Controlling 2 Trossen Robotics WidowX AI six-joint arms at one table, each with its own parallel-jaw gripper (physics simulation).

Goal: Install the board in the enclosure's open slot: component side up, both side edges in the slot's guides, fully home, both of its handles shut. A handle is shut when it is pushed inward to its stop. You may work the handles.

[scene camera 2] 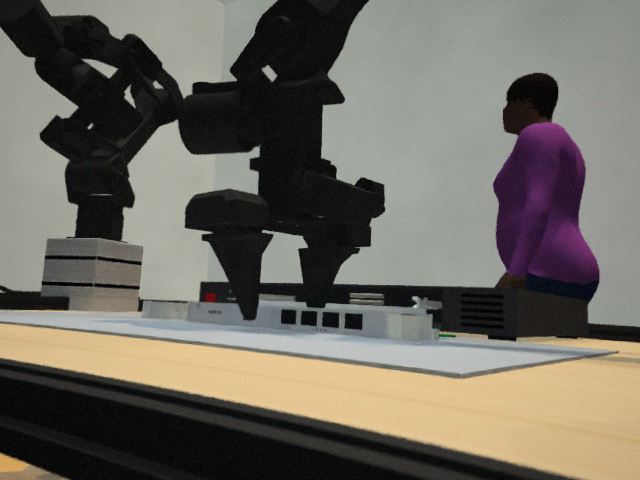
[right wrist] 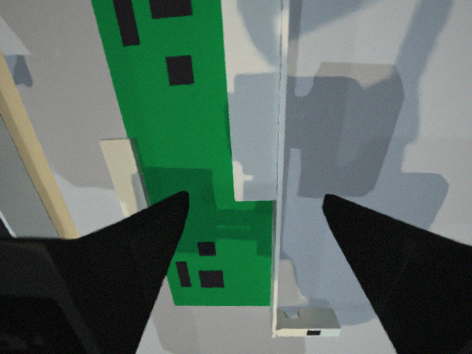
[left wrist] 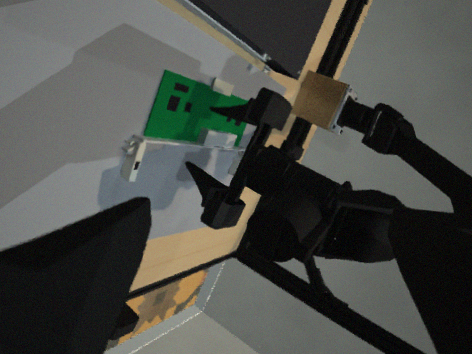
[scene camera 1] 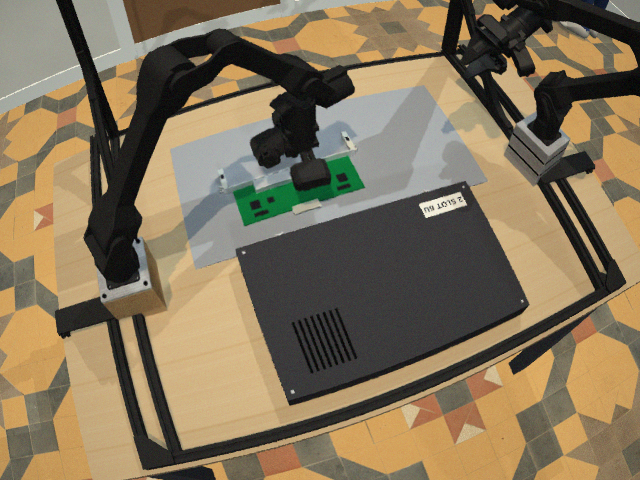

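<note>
The green board lies component side up on the grey-blue mat, outside the enclosure. Its pale front plate faces away from the enclosure. Its handles stick out from the plate ends. My right gripper is open and empty, low over the board, its fingers on either side of the front plate. My left gripper is open and empty, high at the upper right in scene camera 1. The open slot is not clearly visible.
The enclosure stands beside the mat, with a label on its lid. A red part shows at its face. Black frame rails border the table. A person stands behind the table in scene camera 2.
</note>
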